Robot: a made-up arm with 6 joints.
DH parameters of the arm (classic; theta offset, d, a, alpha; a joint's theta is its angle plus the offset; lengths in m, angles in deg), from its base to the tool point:
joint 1: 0 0.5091 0 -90
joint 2: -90 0 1.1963 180
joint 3: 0 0 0 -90
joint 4: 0 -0.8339 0 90
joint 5: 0 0.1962 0 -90
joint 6: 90 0 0 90
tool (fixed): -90 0 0 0
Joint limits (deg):
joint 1: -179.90..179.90
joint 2: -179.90..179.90
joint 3: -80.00..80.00
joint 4: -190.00..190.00
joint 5: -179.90..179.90
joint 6: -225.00..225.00
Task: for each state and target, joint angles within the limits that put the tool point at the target. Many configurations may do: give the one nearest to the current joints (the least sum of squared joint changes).
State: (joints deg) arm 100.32 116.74 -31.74 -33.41 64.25 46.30
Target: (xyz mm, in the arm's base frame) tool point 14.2 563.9 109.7
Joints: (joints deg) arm 104.93 83.32 -49.05 -35.87 64.25 46.30
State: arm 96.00 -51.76 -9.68 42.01 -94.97 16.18
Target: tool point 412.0 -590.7 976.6
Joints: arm 111.31 -100.85 -52.08 30.42 -94.97 16.18
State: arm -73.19 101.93 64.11 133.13 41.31 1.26
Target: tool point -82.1 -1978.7 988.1
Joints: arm -96.16 71.70 68.75 131.78 41.31 1.26
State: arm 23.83 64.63 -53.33 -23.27 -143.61 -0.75
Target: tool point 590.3 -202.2 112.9
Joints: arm -1.73 80.17 -49.35 -20.06 -143.61 -0.75
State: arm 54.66 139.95 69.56 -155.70 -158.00 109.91
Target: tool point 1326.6 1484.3 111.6
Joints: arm 42.59 96.64 80.00 -173.75 -158.00 109.91
